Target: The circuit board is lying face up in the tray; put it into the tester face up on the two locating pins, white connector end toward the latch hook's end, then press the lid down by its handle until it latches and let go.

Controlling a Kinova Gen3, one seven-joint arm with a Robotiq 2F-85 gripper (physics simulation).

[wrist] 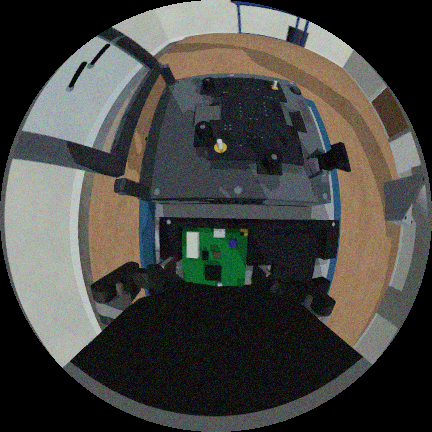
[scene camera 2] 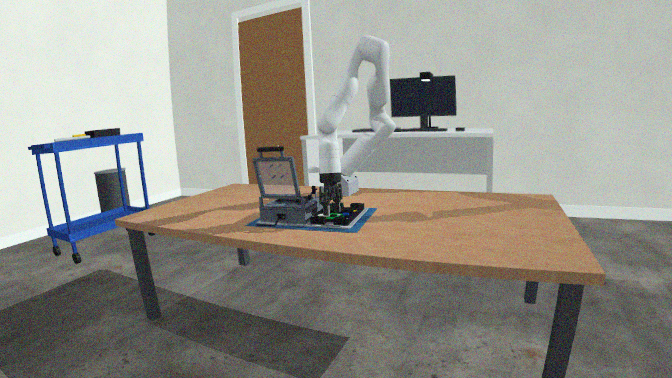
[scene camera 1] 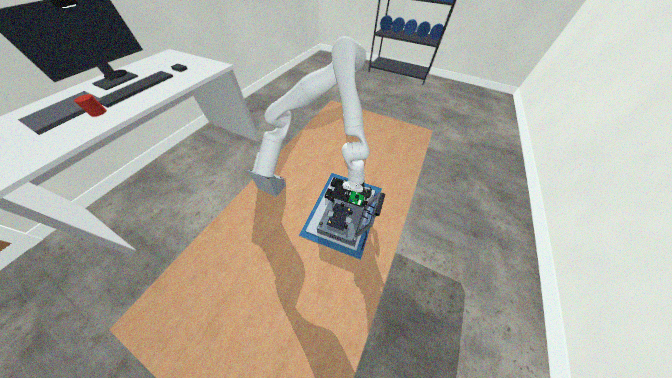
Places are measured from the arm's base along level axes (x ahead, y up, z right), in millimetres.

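Pixels of known places: gripper, fingertip midpoint: (wrist: 214,269) (scene camera 2: 332,214) (scene camera 1: 356,196); arm's base, origin of the base link: (scene camera 2: 343,169) (scene camera 1: 264,173).
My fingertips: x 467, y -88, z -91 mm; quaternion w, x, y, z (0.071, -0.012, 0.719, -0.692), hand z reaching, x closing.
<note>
For each thing: its top centre in the pictures, then the offset to it from my fingertips. "*": a spot on its surface instead. Level surfaces: height alone.
- green circuit board, middle of its top: (wrist: 211,277) (scene camera 2: 334,213) (scene camera 1: 357,195) dx +2, dy +5, dz -8 mm
- black tray, surface spot: (wrist: 295,225) * dx -88, dy +5, dz +49 mm
- grey tester, surface spot: (wrist: 175,175) * dx +29, dy +37, dz +93 mm
- latch hook, middle of its top: (wrist: 351,152) dx -104, dy +84, dz +101 mm
- handle, middle of its top: (scene camera 2: 270,146) (scene camera 1: 380,203) dx +107, dy +253, dz +163 mm
- blue-edged mat, its level: dy -21 mm
- wooden table, its level: dy -23 mm
The green circuit board (scene camera 1: 356,198) (wrist: 227,267) lies face up in the black tray (wrist: 295,225), at its left part in the wrist view. Its white connector (wrist: 192,244) is on the left edge there. My gripper (scene camera 2: 333,210) (wrist: 214,269) is open, pointing down low over the board, one finger to each side of it, with nothing held. The grey tester (scene camera 2: 285,214) (wrist: 175,175) is beside the tray. Its two locating pins (wrist: 220,146) (wrist: 274,86) stand bare. The latch hook (wrist: 336,157) is at its right side in the wrist view. The lid (scene camera 2: 274,159) stands open, handle (scene camera 2: 270,149) on top.
Tester and tray stand on a blue-edged mat (scene camera 2: 367,220) (wrist: 146,230) on the wooden table (scene camera 1: 210,280) (scene camera 2: 465,235). The raised lid stands on the tester's far side from the latch hook. The arm's base (scene camera 1: 270,184) is on the table's edge. A desk and a blue cart (scene camera 2: 90,145) stand farther off.
</note>
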